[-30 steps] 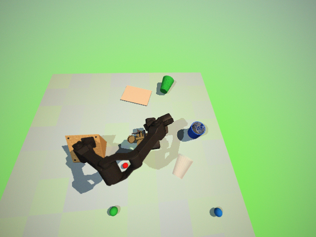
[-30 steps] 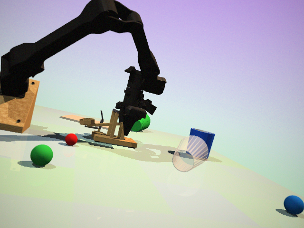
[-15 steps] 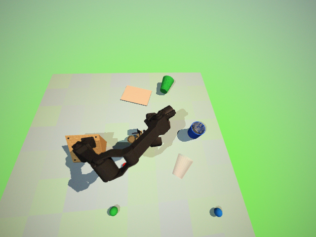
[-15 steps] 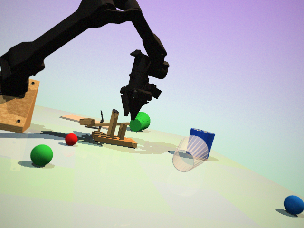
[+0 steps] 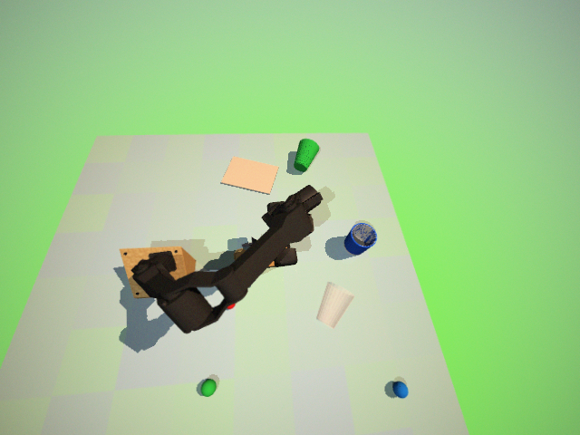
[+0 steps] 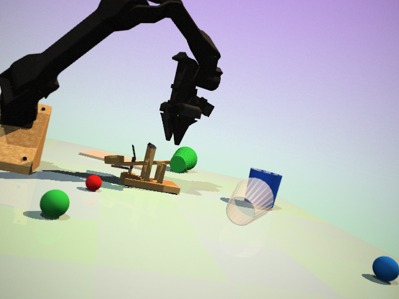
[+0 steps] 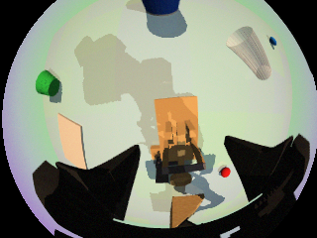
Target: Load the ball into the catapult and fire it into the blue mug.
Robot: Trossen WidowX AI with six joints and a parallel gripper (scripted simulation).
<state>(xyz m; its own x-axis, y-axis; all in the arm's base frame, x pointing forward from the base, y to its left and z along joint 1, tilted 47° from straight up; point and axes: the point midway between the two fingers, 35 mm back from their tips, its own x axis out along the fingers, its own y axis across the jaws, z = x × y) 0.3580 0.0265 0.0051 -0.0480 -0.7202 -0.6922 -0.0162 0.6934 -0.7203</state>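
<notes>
My gripper tip is 5 cm past the catapult frame and 4 cm above it. The rest, counted from my gripper tip: blue mug: 29 cm ahead, 9 cm below; wooden catapult: 7 cm below, 7 cm behind, 1 cm to the left; red ball: 18 cm behind, 15 cm to the right, 11 cm below.
</notes>
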